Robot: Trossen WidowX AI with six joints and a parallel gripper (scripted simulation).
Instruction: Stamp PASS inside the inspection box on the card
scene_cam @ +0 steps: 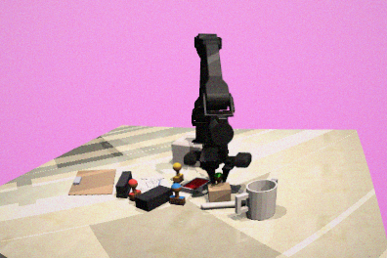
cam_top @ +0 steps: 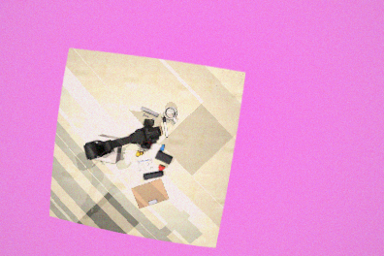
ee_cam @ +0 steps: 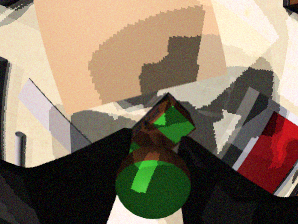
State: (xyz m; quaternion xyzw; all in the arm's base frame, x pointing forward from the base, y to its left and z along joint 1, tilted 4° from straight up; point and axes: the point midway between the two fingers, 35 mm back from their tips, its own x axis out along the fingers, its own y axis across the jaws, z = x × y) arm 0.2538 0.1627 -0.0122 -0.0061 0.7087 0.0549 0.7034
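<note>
Now: gripper tip 50 mm short of the tan block and 20 mm to the right of it. Round my gripper tip: green-knobbed stamp: right at my gripper tip; red ink pad: 80 mm to the right, 20 mm below, 20 mm behind; marker: 80 mm to the left, 80 mm ahead, 10 mm below.
</note>
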